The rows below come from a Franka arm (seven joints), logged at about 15 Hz.
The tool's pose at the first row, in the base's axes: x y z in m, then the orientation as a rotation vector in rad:
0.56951, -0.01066, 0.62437, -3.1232, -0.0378, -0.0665
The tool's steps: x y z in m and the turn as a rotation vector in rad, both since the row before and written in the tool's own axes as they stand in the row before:
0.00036, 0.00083, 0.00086, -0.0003, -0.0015, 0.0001
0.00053, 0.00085, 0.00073, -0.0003, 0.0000, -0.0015
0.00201, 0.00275, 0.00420, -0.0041, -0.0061, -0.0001
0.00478, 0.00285, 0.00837, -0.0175, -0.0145, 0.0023
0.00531, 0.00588, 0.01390, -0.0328, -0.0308, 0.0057
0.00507, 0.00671, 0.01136, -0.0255, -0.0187, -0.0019
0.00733, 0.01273, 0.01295, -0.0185, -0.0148, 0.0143
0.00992, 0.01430, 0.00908, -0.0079, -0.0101, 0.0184
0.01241, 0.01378, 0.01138, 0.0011, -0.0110, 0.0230
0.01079, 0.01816, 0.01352, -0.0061, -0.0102, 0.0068
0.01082, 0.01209, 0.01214, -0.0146, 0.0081, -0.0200
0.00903, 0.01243, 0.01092, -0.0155, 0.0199, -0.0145
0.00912, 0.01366, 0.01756, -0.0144, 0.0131, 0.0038
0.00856, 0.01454, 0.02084, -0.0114, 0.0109, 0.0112
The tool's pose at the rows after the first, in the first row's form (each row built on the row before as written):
0.56993, -0.01147, 0.62351, -3.1236, -0.0377, -0.0642
0.57051, -0.01229, 0.62279, -3.1239, -0.0400, -0.0642
0.57276, -0.01492, 0.61863, -3.1283, -0.0402, -0.0548
0.57790, -0.01754, 0.61040, 3.1361, 0.0363, 0.0325
0.58363, -0.02336, 0.59664, 3.1032, 0.0264, -0.0150
0.58871, -0.03041, 0.58549, 3.0773, 0.0288, -0.0434
0.59593, -0.04381, 0.57317, 3.0582, 0.0064, -0.0648
0.60554, -0.05879, 0.56489, 3.0495, -0.0221, -0.0788
0.61717, -0.07375, 0.55420, 3.0492, -0.0580, -0.0940
0.62644, -0.09347, 0.54178, 3.0424, -0.0687, -0.1091
0.63583, -0.10716, 0.53016, 3.0293, -0.0367, -0.0983
0.64386, -0.12096, 0.52014, 3.0150, -0.0122, -0.0693
0.65209, -0.13681, 0.50404, 3.0008, -0.0161, -0.0491
0.65983, -0.15423, 0.48518, 2.9893, -0.0314, -0.0315

